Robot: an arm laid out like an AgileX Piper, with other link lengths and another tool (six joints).
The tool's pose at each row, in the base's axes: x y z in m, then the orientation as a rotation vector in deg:
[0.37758 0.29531 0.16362 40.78 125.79 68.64]
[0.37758 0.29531 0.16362 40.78 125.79 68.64]
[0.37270 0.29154 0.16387 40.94 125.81 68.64]
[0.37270 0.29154 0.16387 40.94 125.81 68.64]
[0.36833 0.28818 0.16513 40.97 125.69 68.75]
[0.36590 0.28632 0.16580 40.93 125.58 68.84]
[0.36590 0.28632 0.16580 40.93 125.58 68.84]
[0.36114 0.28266 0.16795 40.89 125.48 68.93]
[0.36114 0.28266 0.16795 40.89 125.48 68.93]
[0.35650 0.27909 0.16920 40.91 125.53 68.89]
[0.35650 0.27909 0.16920 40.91 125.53 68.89]
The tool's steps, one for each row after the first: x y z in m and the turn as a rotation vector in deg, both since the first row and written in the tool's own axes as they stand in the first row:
[0.00000 0.00000 0.00000 0.00 0.00 0.00]
[0.00094 -0.00248 -0.00557 0.05 -0.01 0.11]
[0.00094 -0.00248 -0.00557 0.05 -0.01 0.11]
[0.00159 -0.00380 -0.01103 -0.06 -0.05 0.16]
[0.00196 -0.00455 -0.01405 -0.17 -0.08 0.15]
[0.00196 -0.00455 -0.01405 -0.17 -0.08 0.15]
[0.00250 -0.00532 -0.02036 -0.28 -0.11 0.15]
[0.00250 -0.00532 -0.02036 -0.28 -0.11 0.15]
[0.00320 -0.00680 -0.02612 -0.23 -0.09 0.15]
[0.00320 -0.00680 -0.02612 -0.23 -0.09 0.15]

